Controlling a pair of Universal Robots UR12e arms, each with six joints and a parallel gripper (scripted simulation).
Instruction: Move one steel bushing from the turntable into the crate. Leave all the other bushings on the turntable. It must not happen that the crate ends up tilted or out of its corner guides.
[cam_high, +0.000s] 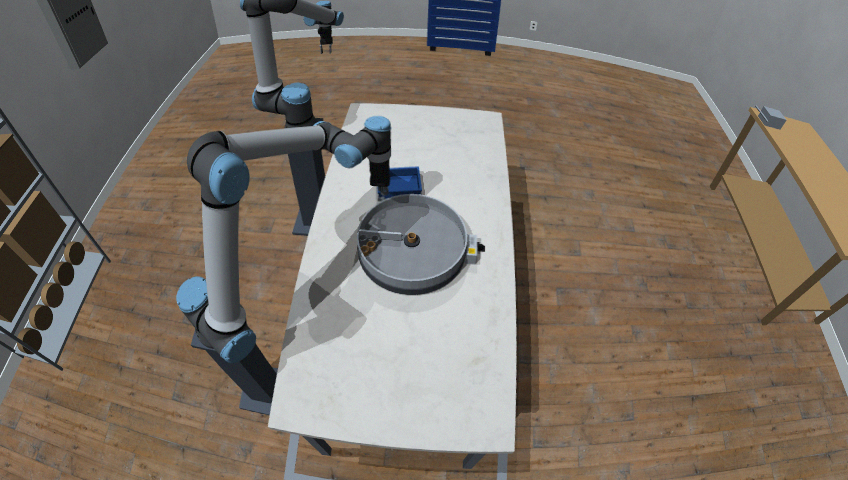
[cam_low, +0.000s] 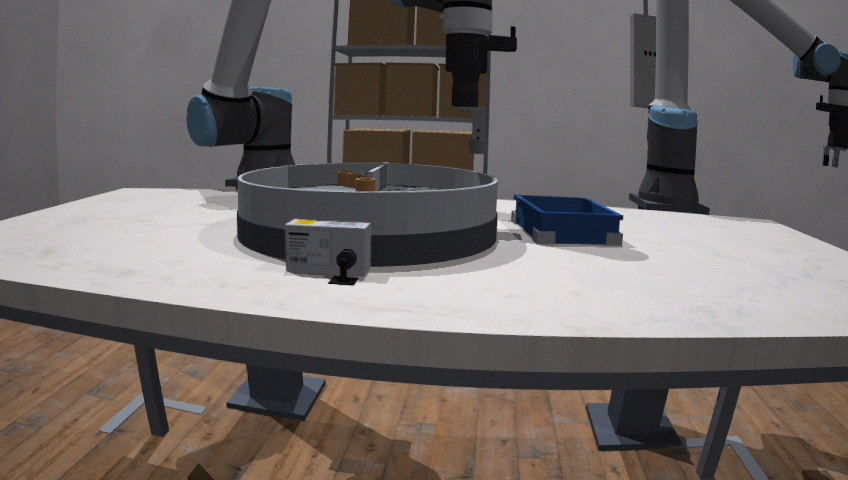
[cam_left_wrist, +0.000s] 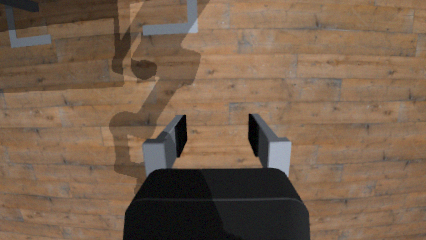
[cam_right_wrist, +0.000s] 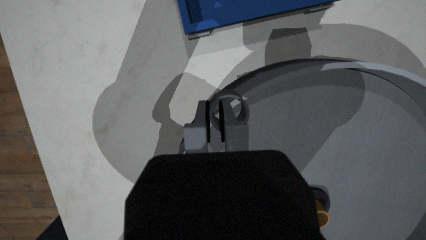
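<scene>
My right hand is 16 cm to the right of the blue crate, 14 cm above it and 4 cm short of it.
</scene>
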